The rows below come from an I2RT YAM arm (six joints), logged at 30 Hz.
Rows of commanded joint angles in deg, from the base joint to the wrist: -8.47, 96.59, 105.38, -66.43, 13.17, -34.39; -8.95, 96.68, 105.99, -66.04, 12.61, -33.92; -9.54, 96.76, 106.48, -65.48, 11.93, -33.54; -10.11, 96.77, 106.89, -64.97, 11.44, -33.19; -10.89, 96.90, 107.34, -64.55, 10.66, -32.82; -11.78, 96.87, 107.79, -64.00, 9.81, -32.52; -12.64, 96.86, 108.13, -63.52, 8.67, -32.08; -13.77, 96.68, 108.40, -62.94, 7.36, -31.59; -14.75, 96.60, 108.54, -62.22, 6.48, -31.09; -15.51, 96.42, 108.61, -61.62, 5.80, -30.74; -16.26, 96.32, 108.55, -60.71, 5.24, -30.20; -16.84, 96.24, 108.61, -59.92, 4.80, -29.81; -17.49, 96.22, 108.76, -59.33, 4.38, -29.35; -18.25, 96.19, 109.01, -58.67, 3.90, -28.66; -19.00, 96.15, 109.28, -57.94, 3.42, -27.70; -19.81, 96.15, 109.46, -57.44, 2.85, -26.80; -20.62, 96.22, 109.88, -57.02, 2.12, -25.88; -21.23, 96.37, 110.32, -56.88, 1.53, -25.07; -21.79, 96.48, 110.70, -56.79, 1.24, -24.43; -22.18, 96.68, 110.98, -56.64, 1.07, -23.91; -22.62, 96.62, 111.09, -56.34, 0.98, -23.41; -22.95, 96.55, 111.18, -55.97, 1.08, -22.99; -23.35, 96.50, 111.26, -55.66, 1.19, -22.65; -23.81, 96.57, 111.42, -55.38, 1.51, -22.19
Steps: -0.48, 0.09, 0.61, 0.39, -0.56, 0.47; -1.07, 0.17, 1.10, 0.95, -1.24, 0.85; -1.64, 0.18, 1.51, 1.46, -1.73, 1.20; -2.42, 0.31, 1.96, 1.88, -2.51, 1.57; -3.31, 0.28, 2.41, 2.43, -3.36, 1.87; -4.17, 0.27, 2.75, 2.91, -4.50, 2.31; -5.30, 0.09, 3.02, 3.49, -5.81, 2.80; -6.28, 0.01, 3.16, 4.21, -6.69, 3.30; -7.04, -0.17, 3.23, 4.81, -7.37, 3.65; -7.79, -0.27, 3.17, 5.72, -7.93, 4.19; -8.37, -0.35, 3.23, 6.51, -8.37, 4.58; -9.02, -0.37, 3.38, 7.10, -8.79, 5.04; -9.78, -0.40, 3.63, 7.76, -9.27, 5.73; -10.53, -0.44, 3.90, 8.49, -9.75, 6.69; -11.34, -0.44, 4.08, 8.99, -10.32, 7.59; -12.15, -0.37, 4.50, 9.41, -11.05, 8.51; -12.76, -0.22, 4.94, 9.55, -11.64, 9.32; -13.32, -0.11, 5.32, 9.64, -11.93, 9.96; -13.71, 0.09, 5.60, 9.79, -12.10, 10.48; -14.15, 0.03, 5.71, 10.09, -12.19, 10.98; -14.48, -0.04, 5.80, 10.46, -12.09, 11.40; -14.88, -0.09, 5.88, 10.77, -11.98, 11.74; -15.34, -0.02, 6.04, 11.05, -11.66, 12.20
